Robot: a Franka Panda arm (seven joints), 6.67 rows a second.
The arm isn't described. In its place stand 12 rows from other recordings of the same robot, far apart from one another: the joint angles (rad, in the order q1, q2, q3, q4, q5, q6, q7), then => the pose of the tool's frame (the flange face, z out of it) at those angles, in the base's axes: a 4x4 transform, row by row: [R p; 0 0 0 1], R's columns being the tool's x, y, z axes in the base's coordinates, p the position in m.
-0.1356 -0.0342 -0.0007 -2.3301 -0.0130 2.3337 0.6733 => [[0.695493, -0.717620, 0.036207, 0.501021], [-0.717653, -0.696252, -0.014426, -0.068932], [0.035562, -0.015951, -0.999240, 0.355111], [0, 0, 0, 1]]
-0.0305 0.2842 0.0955 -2.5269 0.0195 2.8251 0.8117 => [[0.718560, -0.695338, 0.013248, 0.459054], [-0.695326, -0.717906, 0.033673, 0.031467], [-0.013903, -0.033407, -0.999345, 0.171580], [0, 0, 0, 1]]
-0.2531 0.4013 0.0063 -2.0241 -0.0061 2.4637 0.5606 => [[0.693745, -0.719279, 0.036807, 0.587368], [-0.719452, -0.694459, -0.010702, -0.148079], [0.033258, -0.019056, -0.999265, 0.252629], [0, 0, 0, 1]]
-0.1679 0.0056 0.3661 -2.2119 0.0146 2.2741 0.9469 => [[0.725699, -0.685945, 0.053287, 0.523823], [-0.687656, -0.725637, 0.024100, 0.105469], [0.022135, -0.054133, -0.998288, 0.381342], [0, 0, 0, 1]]
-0.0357 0.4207 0.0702 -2.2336 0.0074 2.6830 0.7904 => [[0.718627, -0.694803, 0.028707, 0.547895], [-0.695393, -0.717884, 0.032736, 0.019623], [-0.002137, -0.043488, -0.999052, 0.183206], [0, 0, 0, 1]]
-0.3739 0.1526 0.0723 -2.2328 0.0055 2.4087 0.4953 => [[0.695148, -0.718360, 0.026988, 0.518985], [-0.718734, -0.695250, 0.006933, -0.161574], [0.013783, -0.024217, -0.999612, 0.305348], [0, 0, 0, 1]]
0.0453 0.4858 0.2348 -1.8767 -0.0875 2.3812 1.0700 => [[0.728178, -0.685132, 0.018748, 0.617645], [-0.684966, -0.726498, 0.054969, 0.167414], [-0.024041, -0.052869, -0.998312, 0.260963], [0, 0, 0, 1]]
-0.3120 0.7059 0.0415 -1.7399 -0.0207 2.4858 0.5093 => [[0.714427, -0.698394, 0.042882, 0.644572], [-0.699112, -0.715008, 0.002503, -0.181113], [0.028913, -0.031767, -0.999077, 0.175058], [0, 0, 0, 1]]
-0.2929 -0.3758 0.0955 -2.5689 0.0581 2.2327 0.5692 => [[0.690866, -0.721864, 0.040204, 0.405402], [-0.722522, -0.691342, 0.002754, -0.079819], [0.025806, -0.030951, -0.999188, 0.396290], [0, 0, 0, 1]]
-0.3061 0.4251 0.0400 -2.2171 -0.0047 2.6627 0.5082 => [[0.715070, -0.698646, 0.023867, 0.532759], [-0.698962, -0.715111, 0.008263, -0.144563], [0.011295, -0.022591, -0.999681, 0.184271], [0, 0, 0, 1]]
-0.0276 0.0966 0.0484 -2.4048 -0.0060 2.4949 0.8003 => [[0.714467, -0.699640, -0.006399, 0.495337], [-0.699650, -0.714485, 0.000920, 0.010506], [-0.005215, 0.003820, -0.999979, 0.273377], [0, 0, 0, 1]]
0.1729 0.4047 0.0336 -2.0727 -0.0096 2.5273 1.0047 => [[0.700835, -0.711739, 0.047514, 0.582581], [-0.713022, -0.700919, 0.017659, 0.121789], [0.020735, -0.046254, -0.998714, 0.237131], [0, 0, 0, 1]]
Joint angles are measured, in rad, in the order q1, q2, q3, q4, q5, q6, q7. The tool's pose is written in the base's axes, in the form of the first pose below.
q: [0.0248, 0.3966, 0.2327, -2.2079, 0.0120, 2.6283, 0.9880]
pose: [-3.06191 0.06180 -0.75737 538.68 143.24 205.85]
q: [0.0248, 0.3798, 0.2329, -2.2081, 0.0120, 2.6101, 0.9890]
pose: [-3.06538 0.06009 -0.75667 538.77 143.11 213.24]
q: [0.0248, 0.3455, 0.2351, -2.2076, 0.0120, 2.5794, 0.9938]
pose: [-3.06610 0.05315 -0.75675 539.33 143.93 229.34]
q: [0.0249, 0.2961, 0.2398, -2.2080, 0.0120, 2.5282, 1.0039]
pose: [-3.07397 0.04774 -0.75847 537.83 145.71 251.50]
